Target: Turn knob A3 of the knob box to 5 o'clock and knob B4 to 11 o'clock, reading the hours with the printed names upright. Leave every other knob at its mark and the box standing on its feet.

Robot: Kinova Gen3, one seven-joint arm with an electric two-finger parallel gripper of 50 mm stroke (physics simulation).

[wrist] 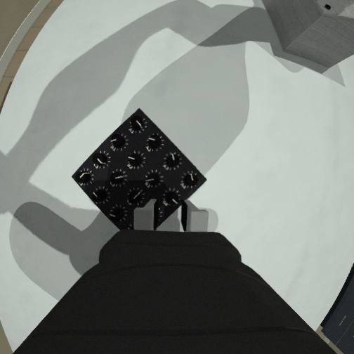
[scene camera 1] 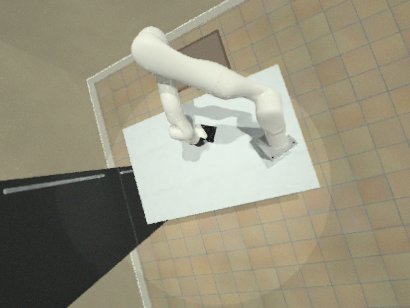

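Where they show: gripper, between the fingertips: [scene camera 1: 205,140]; arm's base, origin of its link: [scene camera 1: 277,140].
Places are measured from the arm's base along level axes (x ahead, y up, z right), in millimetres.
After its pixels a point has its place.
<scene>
The black knob box [scene camera 1: 210,132] @(x 360, y -126, z 155 mm) [wrist: 136,142] lies near the middle of the table, knobs up. In the wrist view it is turned like a diamond, with rows of round black knobs whose pale pointer lines face various ways. The printed names are too small to read, so I cannot tell which knobs are A3 and B4. My gripper [scene camera 1: 201,142] @(x 404, y -111, z 114 mm) [wrist: 169,210] is partly open and empty. In the wrist view its fingers overlap the box's lower right edge and hide its bottom corner and some of the knobs there. Their height above the box is unclear.
The white table [scene camera 1: 225,172] @(x 325, y -149, z -124 mm) [wrist: 280,165] carries the robot's grey base [scene camera 1: 276,149] @(x 19, y 17, z -44 mm) [wrist: 312,35], which shows at upper right in the wrist view. The arm's shadows cross the table and box. A large black surface [scene camera 1: 60,215] stands left of the table, and a brown panel [scene camera 1: 207,50] lies beyond it.
</scene>
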